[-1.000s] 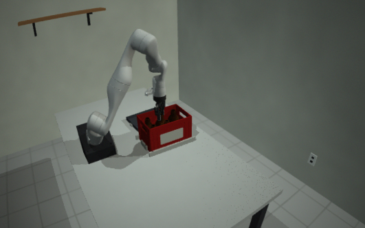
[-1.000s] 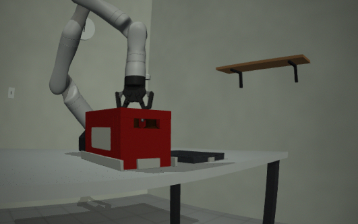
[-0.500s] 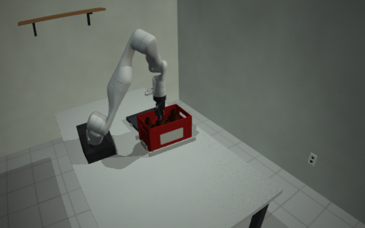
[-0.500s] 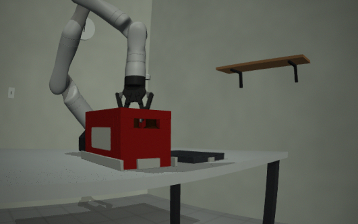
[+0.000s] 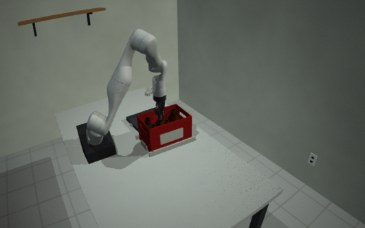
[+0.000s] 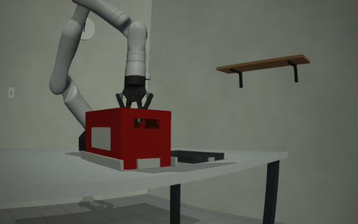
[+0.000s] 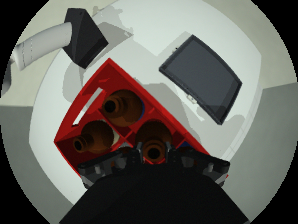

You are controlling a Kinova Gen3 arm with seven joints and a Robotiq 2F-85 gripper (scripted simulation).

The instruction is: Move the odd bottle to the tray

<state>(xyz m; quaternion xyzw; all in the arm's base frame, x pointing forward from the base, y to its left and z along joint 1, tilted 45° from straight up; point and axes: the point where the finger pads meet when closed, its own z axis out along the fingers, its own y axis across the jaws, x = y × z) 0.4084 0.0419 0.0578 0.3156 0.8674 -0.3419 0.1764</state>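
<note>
My gripper is now 4 cm to the left of the red crate and 7 cm above it. The rest, counted from my hand: dark tray: 24 cm to the left, 14 cm below.
</note>
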